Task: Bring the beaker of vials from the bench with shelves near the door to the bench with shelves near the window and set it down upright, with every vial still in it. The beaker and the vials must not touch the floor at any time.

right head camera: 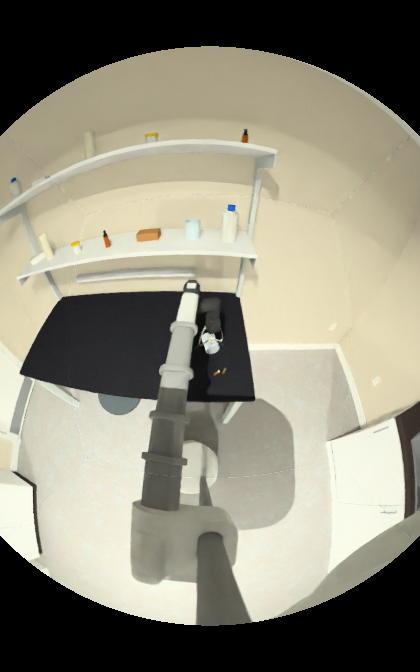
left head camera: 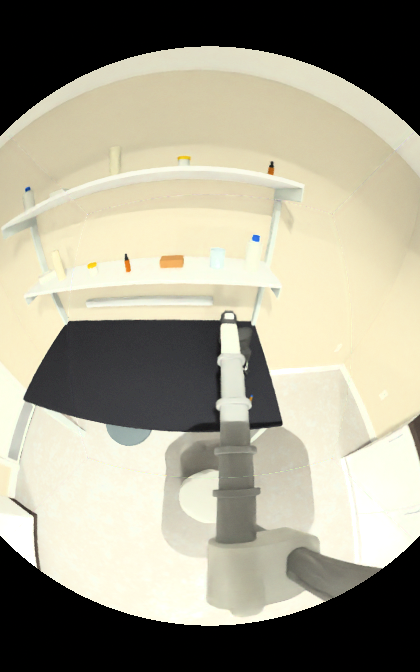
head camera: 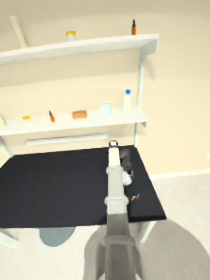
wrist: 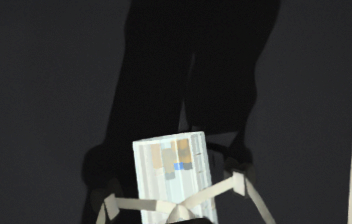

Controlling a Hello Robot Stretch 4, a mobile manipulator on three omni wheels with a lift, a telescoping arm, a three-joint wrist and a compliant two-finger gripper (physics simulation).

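The clear beaker (head camera: 127,179) (right head camera: 211,345) (wrist: 172,187) stands near the right end of the black bench top. Several amber and grey vials (wrist: 181,151) show through its wall in the wrist view, one with a blue part. My gripper (right head camera: 211,340) (wrist: 174,180) points down over the beaker, open, one fingertip on each side, with gaps beside the glass. In the left head view the arm mostly hides the beaker. Two small orange pieces, looking like vials (head camera: 135,198) (right head camera: 220,371), lie on the bench in front of the beaker. I cannot tell which bench this is.
The black bench (left head camera: 125,370) (right head camera: 115,340) has two white shelves above it holding bottles, jars, a brown block and a pale blue cup (left head camera: 217,258) (right head camera: 192,229). A grey round thing (left head camera: 128,435) is under the front edge. White cabinets (right head camera: 370,465) stand at right.
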